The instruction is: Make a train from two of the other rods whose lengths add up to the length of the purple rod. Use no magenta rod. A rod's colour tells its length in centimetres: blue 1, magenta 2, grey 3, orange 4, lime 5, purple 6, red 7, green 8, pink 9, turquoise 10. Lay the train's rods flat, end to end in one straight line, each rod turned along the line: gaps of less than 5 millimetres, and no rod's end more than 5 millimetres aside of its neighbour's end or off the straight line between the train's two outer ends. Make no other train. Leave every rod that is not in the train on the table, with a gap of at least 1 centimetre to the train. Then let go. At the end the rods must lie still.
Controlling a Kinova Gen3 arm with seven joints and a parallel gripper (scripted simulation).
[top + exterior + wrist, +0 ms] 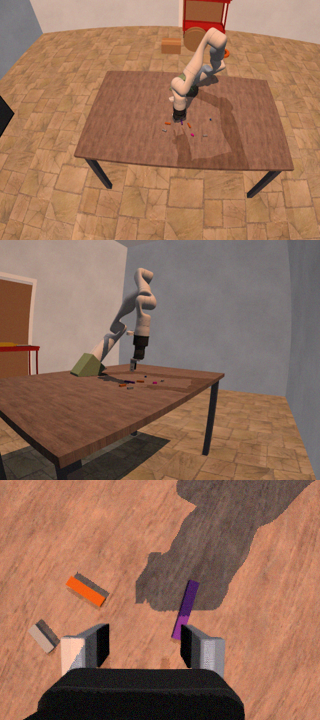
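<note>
Now: hand 9 cm above the orange rod, 7 cm to the left of it and 1 cm past it. The rest, counted from my hand: magenta rod: 11 cm to the left, 9 cm below, 7 cm ahead; purple rod: 9 cm below, 4 cm behind, 3 cm to the left; blue rod: 24 cm to the left, 9 cm below, 7 cm behind.
</note>
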